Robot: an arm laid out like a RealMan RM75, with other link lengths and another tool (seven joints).
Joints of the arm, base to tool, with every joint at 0 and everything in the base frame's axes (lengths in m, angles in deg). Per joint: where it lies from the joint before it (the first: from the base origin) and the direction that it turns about. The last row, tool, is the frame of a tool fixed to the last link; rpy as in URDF.
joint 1: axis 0 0 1 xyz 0 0 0.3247
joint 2: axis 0 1 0 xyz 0 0 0
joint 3: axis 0 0 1 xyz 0 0 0.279
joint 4: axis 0 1 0 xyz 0 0 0
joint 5: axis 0 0 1 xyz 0 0 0.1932
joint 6: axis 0 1 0 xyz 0 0 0
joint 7: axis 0 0 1 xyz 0 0 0.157
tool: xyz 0.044 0.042 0.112 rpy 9.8 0 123.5
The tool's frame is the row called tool.
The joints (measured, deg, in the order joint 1, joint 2, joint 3, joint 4, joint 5, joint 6, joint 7), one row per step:
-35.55, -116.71, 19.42, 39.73, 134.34, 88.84, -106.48
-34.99, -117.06, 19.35, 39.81, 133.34, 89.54, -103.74
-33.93, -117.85, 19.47, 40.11, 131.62, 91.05, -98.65
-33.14, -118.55, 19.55, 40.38, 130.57, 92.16, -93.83
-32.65, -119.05, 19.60, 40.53, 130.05, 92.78, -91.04
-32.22, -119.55, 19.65, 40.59, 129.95, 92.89, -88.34
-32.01, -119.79, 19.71, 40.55, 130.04, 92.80, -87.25
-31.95, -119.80, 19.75, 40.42, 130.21, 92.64, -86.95
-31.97, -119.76, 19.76, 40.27, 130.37, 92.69, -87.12
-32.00, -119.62, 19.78, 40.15, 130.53, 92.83, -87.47
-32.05, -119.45, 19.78, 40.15, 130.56, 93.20, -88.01
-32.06, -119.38, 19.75, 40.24, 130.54, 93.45, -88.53
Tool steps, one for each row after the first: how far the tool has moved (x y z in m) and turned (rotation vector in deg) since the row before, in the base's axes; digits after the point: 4 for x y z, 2 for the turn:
0.0033, -0.0059, -0.0005, 0.70, -0.11, -2.31
0.0066, -0.0126, -0.0025, 1.09, -0.09, -4.48
0.0045, -0.0110, -0.0033, 1.10, 0.49, -4.15
0.0024, -0.0068, -0.0027, 0.60, 0.26, -2.33
0.0001, -0.0057, -0.0042, 0.60, 0.71, -1.95
-0.0007, -0.0025, -0.0026, 0.15, 0.39, -0.66
-0.0011, -0.0006, -0.0012, -0.04, 0.25, -0.06
-0.0002, -0.0005, -0.0006, -0.28, -0.06, 0.16
-0.0004, -0.0003, 0.0002, -0.33, -0.07, 0.24
0.0005, -0.0003, 0.0013, -0.35, -0.27, 0.22
0.0004, 0.0001, 0.0011, -0.20, -0.26, 0.28

